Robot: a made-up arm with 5 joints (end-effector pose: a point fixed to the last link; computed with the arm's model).
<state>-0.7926 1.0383 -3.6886 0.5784 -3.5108</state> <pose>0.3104 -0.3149 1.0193 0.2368 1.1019 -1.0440</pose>
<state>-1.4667 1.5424 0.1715 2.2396 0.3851</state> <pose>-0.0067 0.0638 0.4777 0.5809 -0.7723 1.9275</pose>
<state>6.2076 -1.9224 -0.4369 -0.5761 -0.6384</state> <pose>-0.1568 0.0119 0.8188 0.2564 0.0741 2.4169</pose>
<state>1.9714 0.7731 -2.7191 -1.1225 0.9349</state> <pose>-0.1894 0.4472 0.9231 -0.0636 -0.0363 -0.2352</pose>
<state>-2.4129 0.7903 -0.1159 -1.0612 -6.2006</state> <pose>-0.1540 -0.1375 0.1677 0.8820 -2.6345 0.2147</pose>
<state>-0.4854 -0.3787 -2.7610 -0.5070 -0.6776</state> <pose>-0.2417 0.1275 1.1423 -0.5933 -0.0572 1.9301</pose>
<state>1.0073 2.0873 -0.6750 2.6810 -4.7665</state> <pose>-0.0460 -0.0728 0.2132 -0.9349 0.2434 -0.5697</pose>
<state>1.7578 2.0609 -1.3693 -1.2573 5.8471</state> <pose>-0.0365 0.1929 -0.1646 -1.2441 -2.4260 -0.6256</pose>
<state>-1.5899 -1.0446 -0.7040 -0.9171 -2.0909</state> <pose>-0.0019 -0.0984 0.9024 0.4666 0.1194 -0.5289</pose>
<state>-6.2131 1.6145 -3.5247 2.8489 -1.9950</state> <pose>0.5798 0.0407 0.4139 -1.1724 -1.9636 0.6629</pose>
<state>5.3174 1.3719 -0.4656 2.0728 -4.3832</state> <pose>-0.0259 0.0375 0.2169 0.0276 -0.1989 -2.2016</pose>
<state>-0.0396 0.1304 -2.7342 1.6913 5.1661</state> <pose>0.3554 -0.0141 1.0689 2.1080 1.2600 1.0093</pose>
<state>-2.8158 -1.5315 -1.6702 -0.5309 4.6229</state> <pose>0.5092 0.1720 0.8958 -0.5328 0.3474 -1.2930</pose>
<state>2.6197 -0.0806 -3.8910 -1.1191 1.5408</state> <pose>0.3240 -0.1863 0.7828 1.7243 1.0323 0.6652</pose>
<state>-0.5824 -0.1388 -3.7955 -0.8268 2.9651</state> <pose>-0.3507 0.2310 0.8262 -0.3328 -1.6173 -0.5825</pose>
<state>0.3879 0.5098 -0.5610 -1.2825 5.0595</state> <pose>0.3957 0.1617 0.3360 1.4809 1.5425 1.5383</pose>
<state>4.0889 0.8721 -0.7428 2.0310 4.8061</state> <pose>-0.0919 -0.1277 0.1694 -0.9290 0.3482 -0.4862</pose>
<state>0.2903 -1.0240 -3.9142 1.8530 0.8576</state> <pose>-0.6253 -0.1868 0.5672 -0.0643 0.0187 -1.9931</pose>
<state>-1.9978 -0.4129 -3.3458 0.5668 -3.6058</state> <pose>0.1854 0.4075 1.0736 -0.0456 -0.0473 -2.4614</pose>
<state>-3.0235 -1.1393 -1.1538 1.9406 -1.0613</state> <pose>-0.0994 -0.0118 0.8270 1.5675 -2.3426 -0.2281</pose>
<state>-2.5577 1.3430 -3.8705 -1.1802 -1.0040</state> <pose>-0.2622 -0.1732 0.8303 -0.4066 0.3997 -0.4088</pose>
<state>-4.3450 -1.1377 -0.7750 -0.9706 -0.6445</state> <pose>-0.0080 0.0208 0.9270 -0.0824 -0.2873 -1.8363</pose>
